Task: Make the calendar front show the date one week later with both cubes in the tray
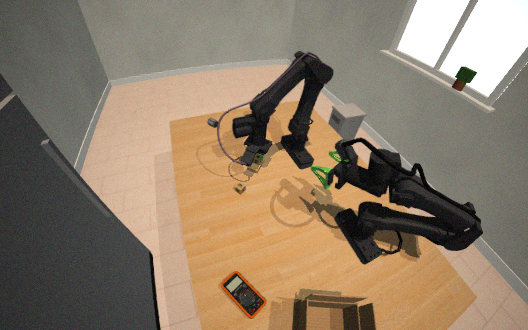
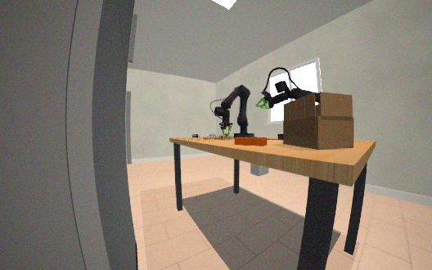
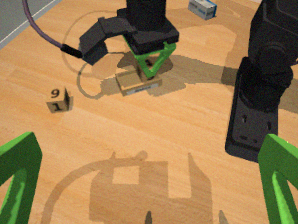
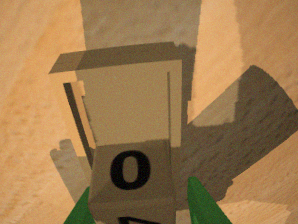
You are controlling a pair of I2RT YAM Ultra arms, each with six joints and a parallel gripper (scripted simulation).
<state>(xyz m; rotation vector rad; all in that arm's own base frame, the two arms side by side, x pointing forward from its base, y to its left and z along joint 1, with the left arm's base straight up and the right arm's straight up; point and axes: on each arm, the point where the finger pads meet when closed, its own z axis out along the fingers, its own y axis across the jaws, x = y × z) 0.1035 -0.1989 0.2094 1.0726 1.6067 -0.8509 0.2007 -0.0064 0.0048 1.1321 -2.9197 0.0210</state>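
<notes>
The calendar tray lies 10 mm ahead of my right hand, 20 mm to the left of it and 30 mm below it. Also, from my right hand: orange multimeter: 240 mm ahead, 480 mm to the left, 20 mm below; small dark object: 110 mm ahead, 340 mm to the right, 20 mm below.
</notes>
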